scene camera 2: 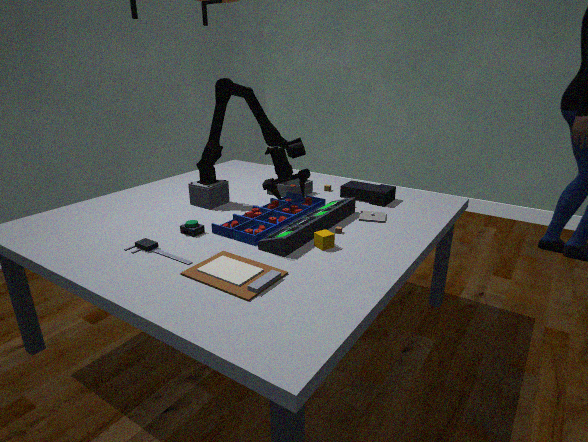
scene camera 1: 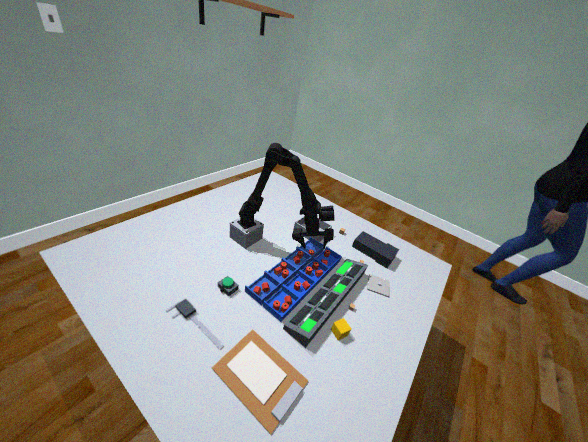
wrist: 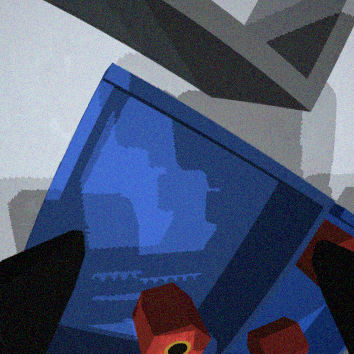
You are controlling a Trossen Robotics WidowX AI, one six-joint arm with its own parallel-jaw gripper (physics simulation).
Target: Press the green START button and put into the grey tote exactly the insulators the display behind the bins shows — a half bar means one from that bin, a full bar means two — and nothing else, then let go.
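My gripper (scene camera 1: 314, 247) (scene camera 2: 291, 197) (wrist: 201, 248) is open and empty, its fingers low over the far end of the blue bins (scene camera 1: 272, 311) (scene camera 2: 235, 234) (wrist: 130, 165). A red insulator (scene camera 1: 311, 252) (wrist: 172, 315) lies in the far bin, low between the fingertips in the wrist view. Another insulator (wrist: 277, 337) lies in the neighbouring bin. The grey tote (scene camera 1: 300, 226) (scene camera 2: 305, 187) (wrist: 280, 75) stands beyond the bins; a small reddish spot shows at it in scene camera 2. The dark display (scene camera 1: 297, 334) (scene camera 2: 280, 247) has three green lit patches. The green START button (scene camera 1: 227, 282) (scene camera 2: 191, 223) is left of the bins.
A black box (scene camera 1: 375, 248) (scene camera 2: 367, 192), a pale plate (scene camera 1: 379, 286) (scene camera 2: 373, 216) and a yellow cube (scene camera 1: 341, 329) (scene camera 2: 324, 239) lie beyond the display. A clipboard (scene camera 1: 256, 371) (scene camera 2: 230, 270) and a caliper (scene camera 1: 186, 308) (scene camera 2: 146, 244) lie nearer the cameras. A person stands at the right.
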